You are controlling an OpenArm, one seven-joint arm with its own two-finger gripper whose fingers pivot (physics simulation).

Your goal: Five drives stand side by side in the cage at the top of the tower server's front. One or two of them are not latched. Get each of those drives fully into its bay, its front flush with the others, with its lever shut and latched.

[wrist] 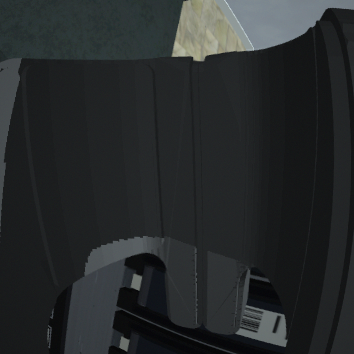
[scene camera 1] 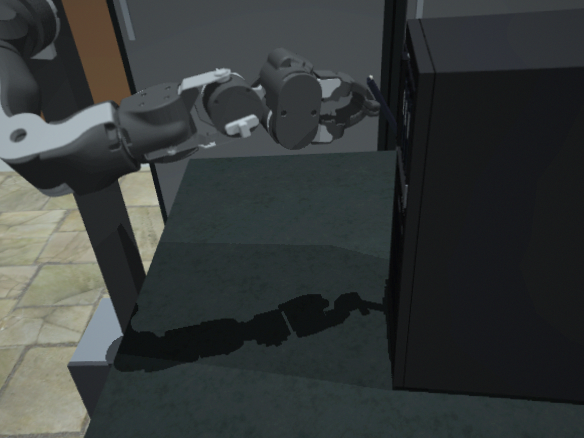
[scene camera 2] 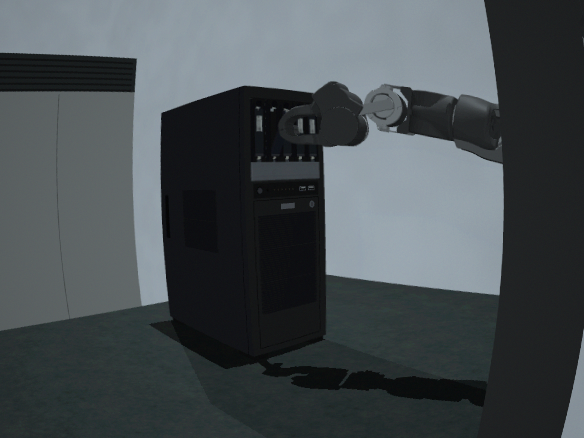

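The tower server (scene camera 1: 500, 225) (scene camera 2: 205, 165) stands upright, with its drive cage at the top of its front. In scene camera 2, the leftmost drive (scene camera 2: 259, 142) has its lever upright; the fourth (scene camera 2: 300, 150) and fifth (scene camera 2: 313, 150) drives look upright too, partly behind the gripper. One dark lever (scene camera 1: 383, 102) stands tilted out from the front, its foot at the cage's lower edge; it seems to belong to the second drive from the left. My gripper (scene camera 1: 376, 106) (scene camera 2: 283, 127) (wrist: 216, 197) is shut and empty, its fingertips at the lever's outer side, apparently touching it. Whether that drive is flush is hidden.
A grey strip (scene camera 2: 285, 171) (wrist: 92, 315) crosses the server's front below the cage. The server stands on a dark green table top (scene camera 1: 280, 200) (scene camera 2: 100, 375). A light cabinet (scene camera 2: 95, 200) is at the left in scene camera 2, and a dark post (scene camera 2: 540, 225) at the right.
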